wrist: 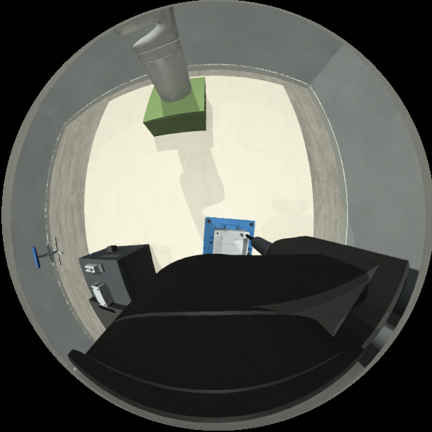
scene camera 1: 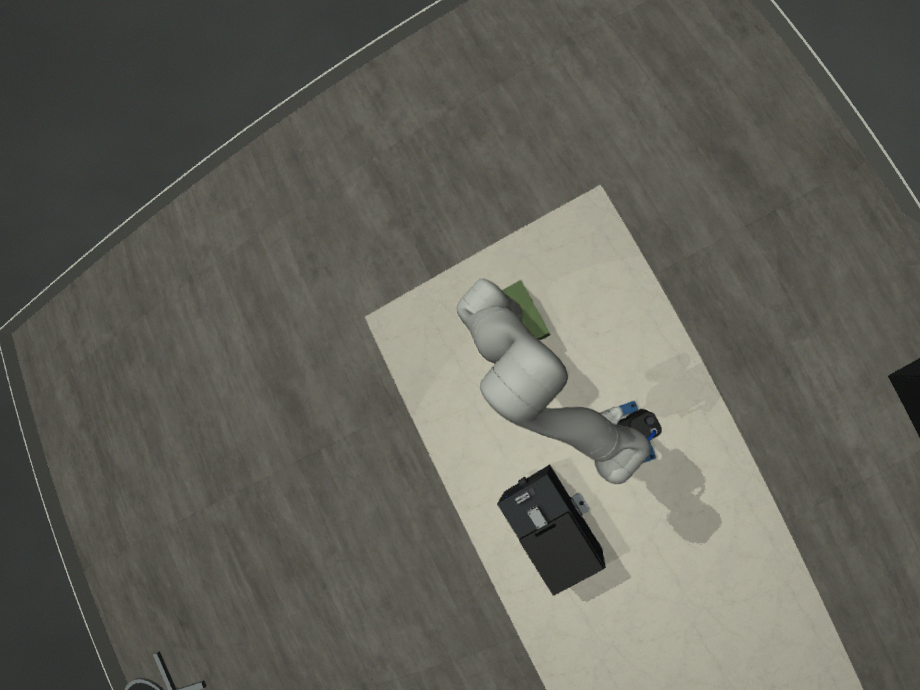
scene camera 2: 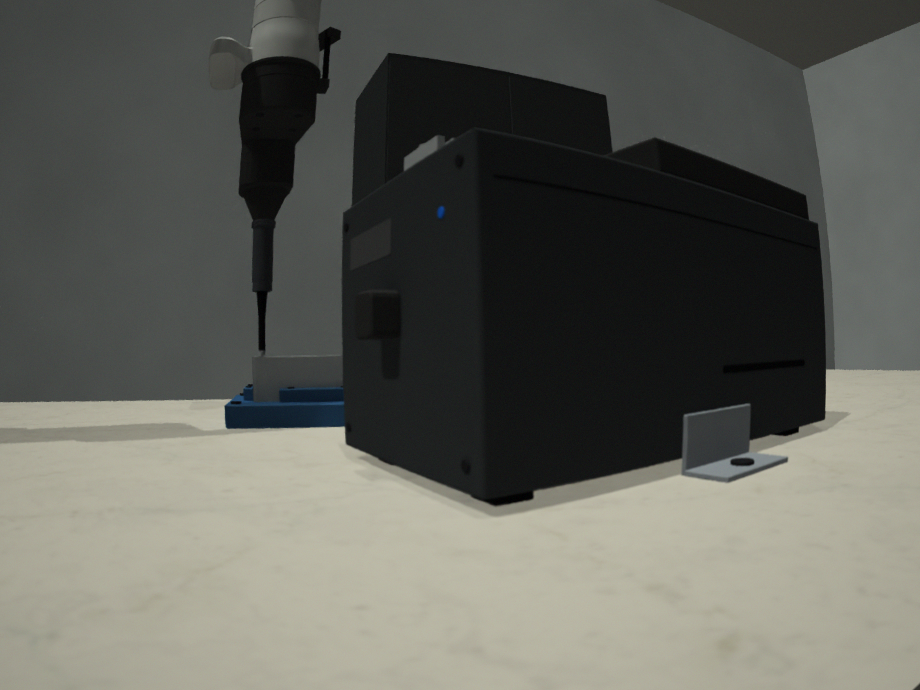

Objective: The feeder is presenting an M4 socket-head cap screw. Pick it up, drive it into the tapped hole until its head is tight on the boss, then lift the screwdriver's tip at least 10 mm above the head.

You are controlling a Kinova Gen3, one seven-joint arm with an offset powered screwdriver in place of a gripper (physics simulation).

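Note:
My gripper, the black screwdriver (scene camera 2: 261, 349) (wrist: 247, 235), points straight down over one corner of the pale housing (scene camera 2: 300, 369) (wrist: 227, 242). A tiny light screw head (scene camera 2: 261, 353) shows directly under the bit's tip, touching it, just above the housing's top. The screw's shank and the tapped hole are hidden. The housing sits in a blue fixture (scene camera 1: 629, 407) (scene camera 2: 286, 415) (wrist: 215, 221). In scene camera 1 the arm and tool body cover the bit. The black feeder (scene camera 1: 563, 553) (scene camera 2: 631, 297) (wrist: 137, 270) stands apart from the fixture; no screw can be made out at it.
A green block (scene camera 1: 527, 311) (wrist: 175, 124) lies under the arm's base. A small grey bracket (scene camera 1: 579, 503) (scene camera 2: 714, 438) stands beside the feeder. The feeder's tall body is near the fixture. The pale table (scene camera 1: 743, 594) (scene camera 2: 371, 594) (wrist: 130, 175) carries them all.

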